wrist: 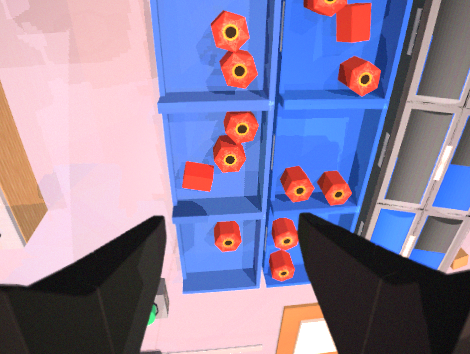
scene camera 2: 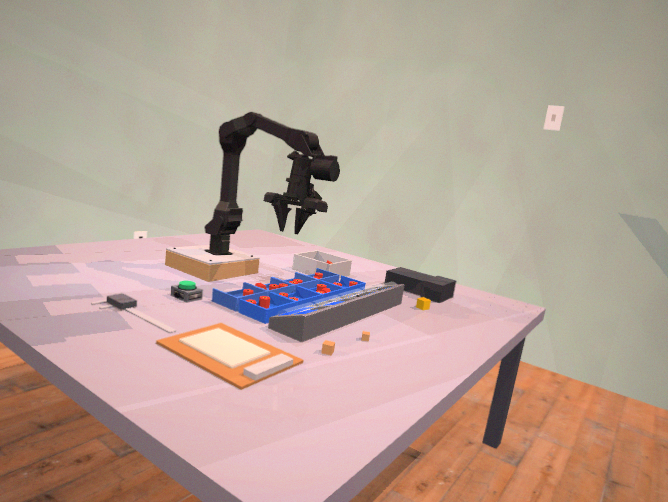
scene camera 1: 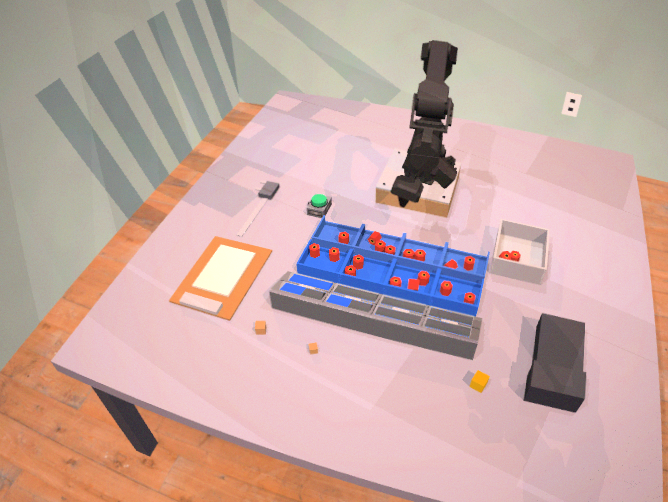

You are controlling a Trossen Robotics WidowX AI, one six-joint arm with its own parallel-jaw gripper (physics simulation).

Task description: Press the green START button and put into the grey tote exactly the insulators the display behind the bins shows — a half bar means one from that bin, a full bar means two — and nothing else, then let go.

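Observation:
My gripper [scene camera 1: 405,199] [scene camera 2: 288,232] [wrist: 232,225] is partly open and empty, high above the left part of the blue bins [scene camera 1: 456,303] [scene camera 2: 256,313] [wrist: 215,105]. Red insulators stand or lie in all eight bins; the back-left bin holds one insulator [scene camera 1: 343,236] [wrist: 227,236], between the fingertips in the wrist view but far below. The grey display [scene camera 1: 372,321] [scene camera 2: 345,318] shows a full blue bar top left, half bars below it and in the second column's lower cell; other cells are grey. At least two insulators lie in the grey tote [scene camera 1: 521,269] [scene camera 2: 307,264]. The START button [scene camera 1: 318,200] [scene camera 2: 187,285] is green.
The arm's wooden base [scene camera 1: 413,206] [scene camera 2: 210,268] stands behind the bins. A black block [scene camera 1: 558,350] [scene camera 2: 418,283] and a yellow cube [scene camera 1: 479,381] are at the right. An orange clipboard [scene camera 1: 186,283] [scene camera 2: 202,353] lies left. Two small orange cubes [scene camera 1: 260,327] [scene camera 1: 313,348] lie in front.

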